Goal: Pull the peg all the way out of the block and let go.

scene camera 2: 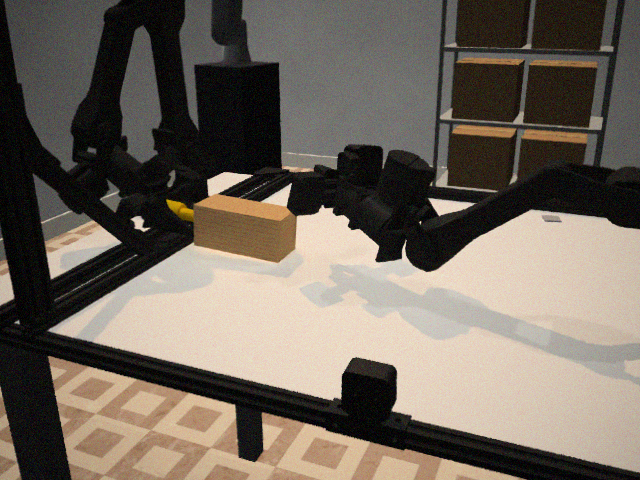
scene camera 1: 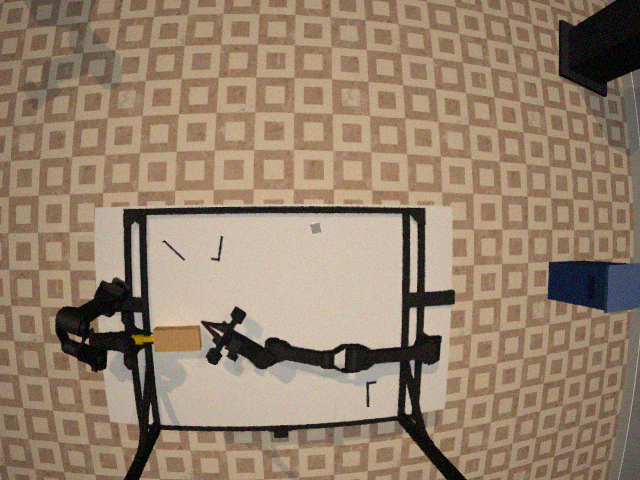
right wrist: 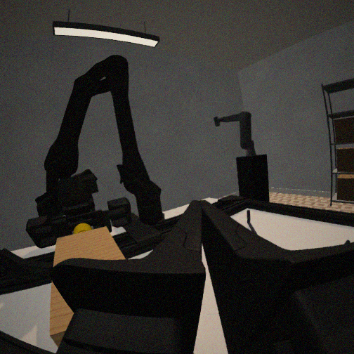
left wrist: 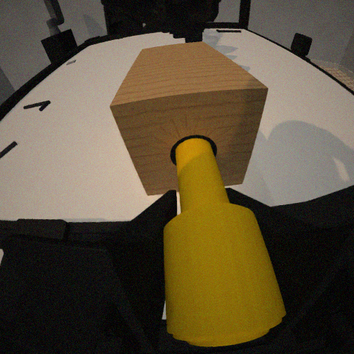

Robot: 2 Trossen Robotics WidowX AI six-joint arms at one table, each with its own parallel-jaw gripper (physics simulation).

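Places are measured from the left arm's base along level axes (x ahead, y left, z up), in metres.
Pixels of known places: left gripper, fingertip midpoint: (scene camera 2: pixel 197 230) (scene camera 1: pixel 152 337); right gripper, fingertip midpoint: (scene camera 2: pixel 316 167) (scene camera 1: pixel 201 321); left arm's base at its link origin: (scene camera 2: pixel 192 200) (scene camera 1: pixel 118 290); right arm's base at its link origin: (scene camera 1: pixel 423 343).
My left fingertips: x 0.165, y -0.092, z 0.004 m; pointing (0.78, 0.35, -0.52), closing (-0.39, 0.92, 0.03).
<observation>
Ahead of a thing's pixels: the offset from my left fingertips to its top centre. "spot": to the spot under its first point. Level surfaces: height alone.
The wooden block @(dx +0.078, dy +0.042, dz +0.056 m) (scene camera 1: pixel 177 338) (scene camera 2: pixel 242 232) (left wrist: pixel 190 110) (right wrist: pixel 90 242) is near the table's left rail. In scene camera 2 a bright strip between its lower edge and shadow suggests it is slightly raised. The yellow peg @(dx -0.001, dy +0.001, dz +0.047 m) (scene camera 1: pixel 143 338) (scene camera 2: pixel 181 210) (left wrist: pixel 220 270) (right wrist: pixel 82 228) has its thinner end in the dark-rimmed hole at the block's left end. How deep it sits is hidden. My left gripper (scene camera 1: pixel 138 339) (left wrist: pixel 199 195) is shut on the peg's thick part. My right gripper (scene camera 1: pixel 204 323) (right wrist: pixel 197 206) is shut and empty, just right of the block, not visibly gripping it.
A black frame (scene camera 1: pixel 273 210) (scene camera 2: pixel 175 369) edges the white table @(dz -0.023 m) (scene camera 1: pixel 310 279) (scene camera 2: pixel 206 330). Thin black L-shaped pieces and a small grey square @(spot: dx +0.336, dy +0.546, dz -0.020 m) (scene camera 1: pixel 315 227) (scene camera 2: pixel 551 218) lie on it. A black camera housing (scene camera 2: pixel 368 387) stands on the near rail.
</observation>
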